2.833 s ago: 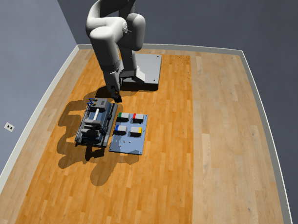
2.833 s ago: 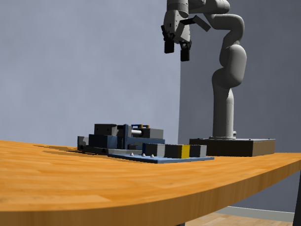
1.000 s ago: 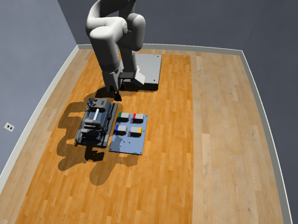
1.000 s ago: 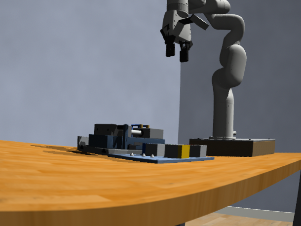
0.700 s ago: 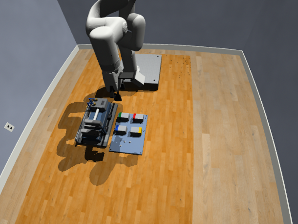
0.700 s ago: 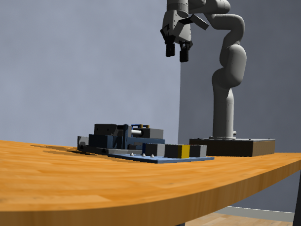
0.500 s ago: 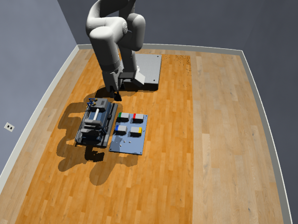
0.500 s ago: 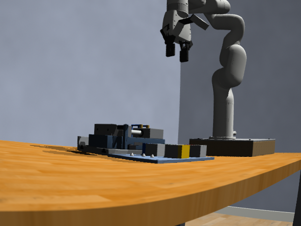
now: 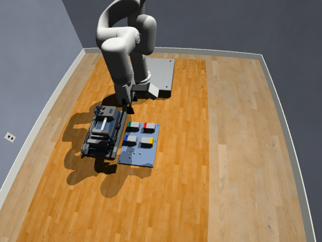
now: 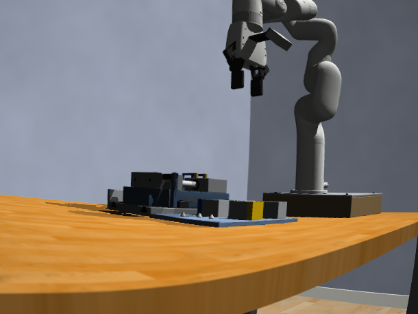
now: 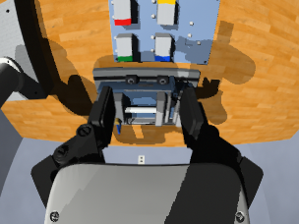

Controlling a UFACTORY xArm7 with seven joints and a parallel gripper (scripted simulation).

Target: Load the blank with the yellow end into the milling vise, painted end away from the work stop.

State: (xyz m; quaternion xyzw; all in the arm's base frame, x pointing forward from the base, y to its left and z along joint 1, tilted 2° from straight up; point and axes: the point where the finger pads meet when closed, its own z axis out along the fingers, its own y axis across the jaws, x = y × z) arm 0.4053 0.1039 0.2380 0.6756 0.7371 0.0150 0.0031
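My gripper is now 3 cm short of the yellow-ended blank, 4 cm to the right of it and 27 cm above it. Round my hand: blue-ended blank: 4 cm ahead, 5 cm to the right, 27 cm below; red-ended blank: 6 cm behind, 3 cm to the left, 27 cm below; green-ended blank: 5 cm behind, 6 cm to the right, 27 cm below.
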